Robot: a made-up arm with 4 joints.
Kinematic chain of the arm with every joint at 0, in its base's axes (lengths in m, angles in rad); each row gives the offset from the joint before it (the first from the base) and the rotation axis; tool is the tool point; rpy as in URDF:
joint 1: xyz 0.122 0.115 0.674 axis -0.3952 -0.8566 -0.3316
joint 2: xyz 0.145 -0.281 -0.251 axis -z
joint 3: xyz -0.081 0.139 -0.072 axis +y
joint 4: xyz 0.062 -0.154 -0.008 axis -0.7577 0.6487 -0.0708
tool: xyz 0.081 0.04 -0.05 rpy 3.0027 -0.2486 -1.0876
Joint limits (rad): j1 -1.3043..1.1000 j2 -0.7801..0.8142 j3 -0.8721..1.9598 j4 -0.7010..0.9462
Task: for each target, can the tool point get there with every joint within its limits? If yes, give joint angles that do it. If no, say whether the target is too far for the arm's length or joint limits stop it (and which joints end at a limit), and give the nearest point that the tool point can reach.
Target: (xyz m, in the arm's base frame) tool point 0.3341 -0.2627 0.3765
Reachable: yes | joints 0.7393 0.3243 1.3389 0.2043
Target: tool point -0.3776 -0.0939 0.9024
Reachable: no: joint limits stop it (at a limit: joint 1, joint 3) | nearest point -0.2293 -0.0037 0.4699 | short by 0.466 m
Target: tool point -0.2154 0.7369 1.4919
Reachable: no: too far | nearest point -0.2372 0.0731 0.4652 | short by 1.223 m
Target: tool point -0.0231 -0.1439 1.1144
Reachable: no: joint limits stop it (at a limit: joint 1, joint 2, joint 3, joint 4) | nearest point 0.2346 -0.2312 0.7701 | short by 0.439 m
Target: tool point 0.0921 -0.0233 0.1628
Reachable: yes | joints -0.6197 -0.5957 -0.0200 0.6369
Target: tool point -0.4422 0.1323 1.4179
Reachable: no: too far | nearest point -0.2233 0.0469 0.4759 | short by 0.971 m
